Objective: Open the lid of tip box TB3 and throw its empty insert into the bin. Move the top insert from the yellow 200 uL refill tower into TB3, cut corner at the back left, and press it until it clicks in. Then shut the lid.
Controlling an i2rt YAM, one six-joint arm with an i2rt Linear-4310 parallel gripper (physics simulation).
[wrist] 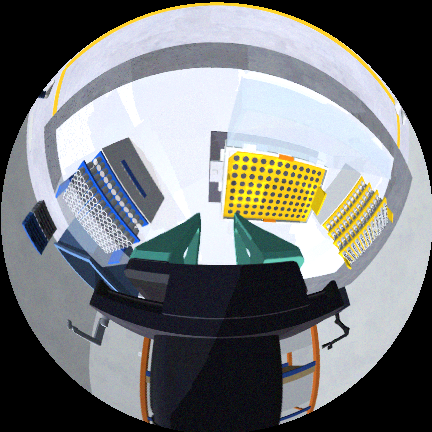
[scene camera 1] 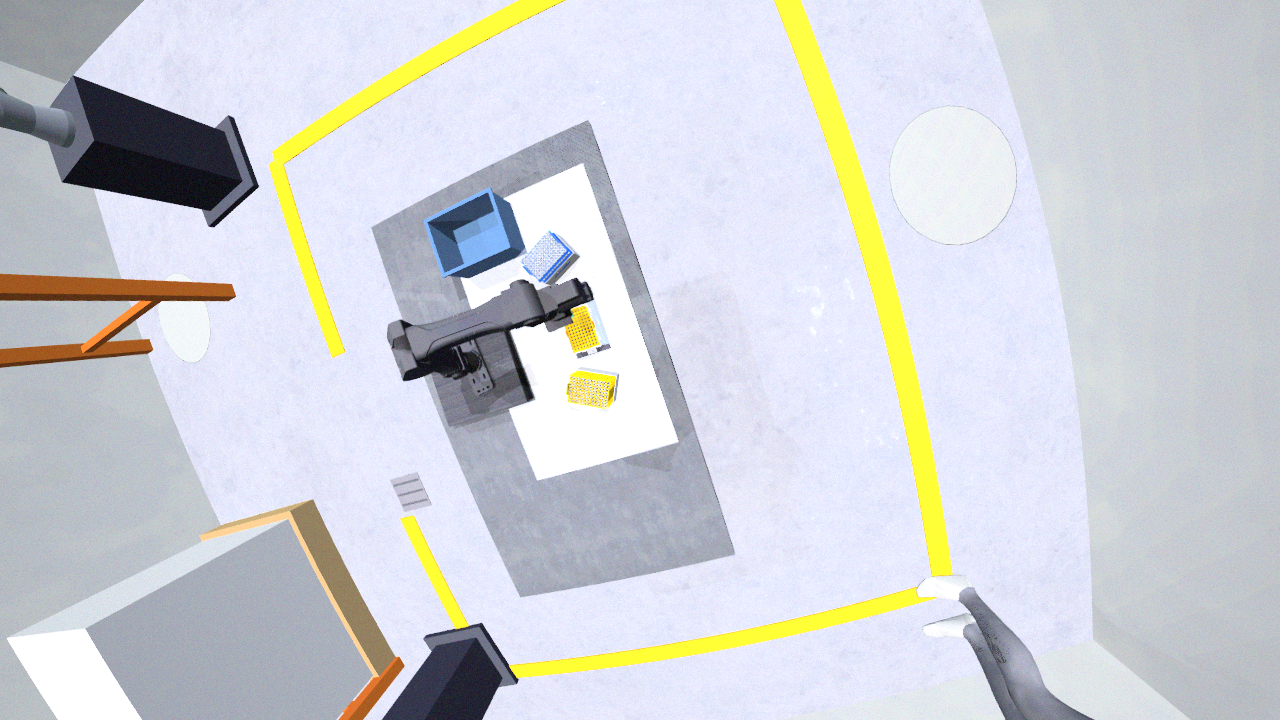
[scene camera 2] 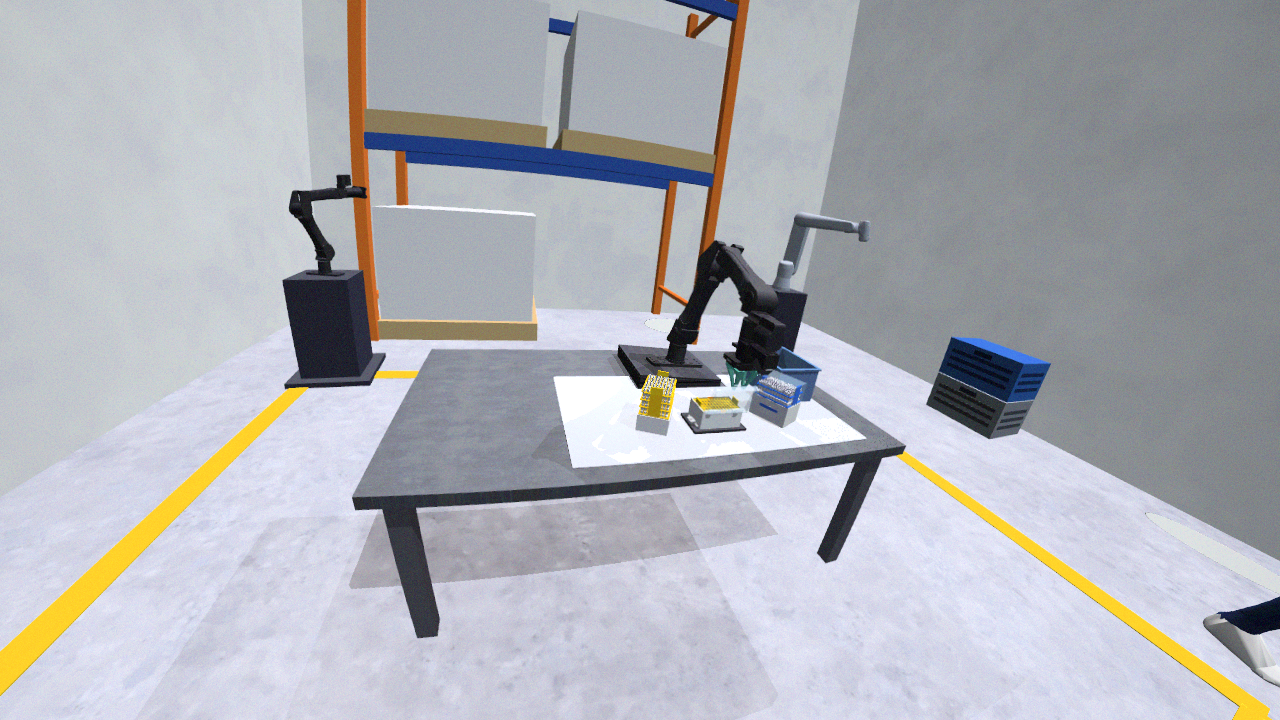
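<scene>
Tip box TB3 stands open, with its clear lid tilted back. The yellow insert in it shows empty dark holes. My gripper is open part way, with nothing between its green fingertips. In the wrist view they are at the near left corner of the insert; in the second scene view they are above and to the right of TB3. The yellow refill tower has stacked inserts with tips. The blue bin shows no insert in it.
A blue refill tower stands between TB3 and the bin. TB3 sits on a dark holder. A white mat lies under them on the grey table.
</scene>
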